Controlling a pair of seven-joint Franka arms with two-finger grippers.
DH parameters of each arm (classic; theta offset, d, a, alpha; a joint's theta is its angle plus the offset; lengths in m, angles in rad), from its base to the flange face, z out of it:
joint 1: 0 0.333 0 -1.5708
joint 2: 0 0 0 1.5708
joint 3: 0 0.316 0.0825 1.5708
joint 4: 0 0 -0.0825 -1.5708
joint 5: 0 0.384 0 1.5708
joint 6: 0 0 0.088 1.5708
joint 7: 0 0.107 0 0
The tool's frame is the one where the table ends.
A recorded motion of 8 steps. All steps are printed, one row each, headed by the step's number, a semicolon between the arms.
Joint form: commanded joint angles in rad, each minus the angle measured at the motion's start. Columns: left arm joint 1, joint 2, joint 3, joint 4, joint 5, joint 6, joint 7; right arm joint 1, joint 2, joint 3, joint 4, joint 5, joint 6, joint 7.
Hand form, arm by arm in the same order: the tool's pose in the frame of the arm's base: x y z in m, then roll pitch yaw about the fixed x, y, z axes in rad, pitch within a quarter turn. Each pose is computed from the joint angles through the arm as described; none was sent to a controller.
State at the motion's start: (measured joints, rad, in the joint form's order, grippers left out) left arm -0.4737 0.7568 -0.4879 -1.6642 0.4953 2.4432 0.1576; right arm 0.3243 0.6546 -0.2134 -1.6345 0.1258 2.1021 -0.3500
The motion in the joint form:
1: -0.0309 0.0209 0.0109 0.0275 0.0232 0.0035 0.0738; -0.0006 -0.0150 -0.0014 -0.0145 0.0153 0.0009 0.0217
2: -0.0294 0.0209 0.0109 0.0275 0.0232 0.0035 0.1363; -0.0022 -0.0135 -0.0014 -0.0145 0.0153 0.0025 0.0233
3: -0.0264 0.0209 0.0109 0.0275 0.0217 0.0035 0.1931; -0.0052 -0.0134 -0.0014 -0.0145 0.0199 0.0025 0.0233
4: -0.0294 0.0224 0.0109 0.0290 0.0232 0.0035 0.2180; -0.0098 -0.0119 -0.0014 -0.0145 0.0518 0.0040 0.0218
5: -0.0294 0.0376 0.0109 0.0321 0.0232 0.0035 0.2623; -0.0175 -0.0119 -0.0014 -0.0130 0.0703 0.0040 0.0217
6: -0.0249 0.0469 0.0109 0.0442 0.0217 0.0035 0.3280; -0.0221 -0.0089 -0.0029 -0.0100 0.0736 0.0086 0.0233
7: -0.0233 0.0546 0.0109 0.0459 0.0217 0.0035 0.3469; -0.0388 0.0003 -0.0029 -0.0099 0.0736 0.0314 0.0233
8: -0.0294 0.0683 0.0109 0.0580 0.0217 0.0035 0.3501; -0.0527 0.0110 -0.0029 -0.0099 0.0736 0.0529 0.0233
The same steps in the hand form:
1: 0.4257 -0.5542 0.2118 -3.0576 -0.1259 -1.4561; 0.6599 0.0939 0.2332 -3.1061 0.1652 0.3885
2: 0.4265 -0.5536 0.2118 -3.0499 -0.1204 -1.5173; 0.6601 0.0928 0.2323 -3.1068 0.1652 0.3853
3: 0.4282 -0.5523 0.2118 -3.0442 -0.1154 -1.5701; 0.6604 0.0910 0.2322 -3.1034 0.1641 0.3798
4: 0.4268 -0.5537 0.2114 -3.0408 -0.1129 -1.5987; 0.6607 0.0895 0.2313 -3.0803 0.1561 0.3598
5: 0.4261 -0.5532 0.2030 -3.0477 -0.1040 -1.6408; 0.6619 0.0854 0.2320 -3.0670 0.1502 0.3425
6: 0.4314 -0.5525 0.2018 -3.0420 -0.1023 -1.6969; 0.6635 0.0818 0.2317 -3.0678 0.1453 0.3331
7: 0.4319 -0.5515 0.1976 -3.0462 -0.0988 -1.7130; 0.6666 0.0703 0.2273 -3.0751 0.1329 0.3150
8: 0.4307 -0.5550 0.1936 -3.0499 -0.1010 -1.7179; 0.6690 0.0607 0.2217 -3.0818 0.1232 0.2998

